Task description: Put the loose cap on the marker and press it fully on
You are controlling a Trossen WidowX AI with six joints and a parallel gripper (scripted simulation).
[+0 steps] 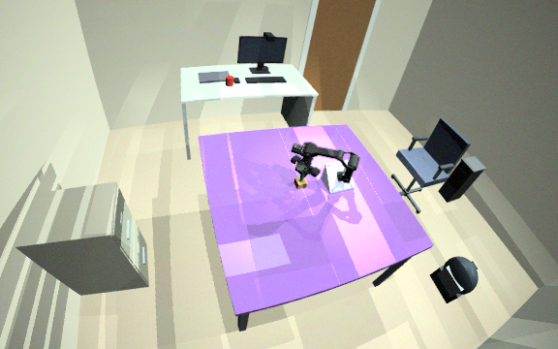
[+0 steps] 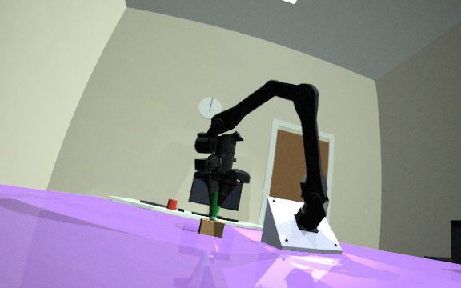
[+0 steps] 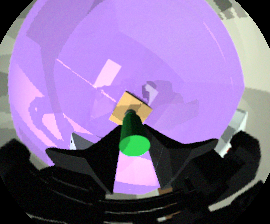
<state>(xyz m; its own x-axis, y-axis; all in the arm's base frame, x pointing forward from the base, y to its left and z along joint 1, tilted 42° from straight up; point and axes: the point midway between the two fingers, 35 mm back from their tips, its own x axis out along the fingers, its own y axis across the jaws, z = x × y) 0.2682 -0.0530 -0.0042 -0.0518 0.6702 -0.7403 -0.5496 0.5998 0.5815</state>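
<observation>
Right now the brown holder block is 6 cm below my gripper tip. From my gripper tip the other things lie so: green cap 1 cm above.
</observation>
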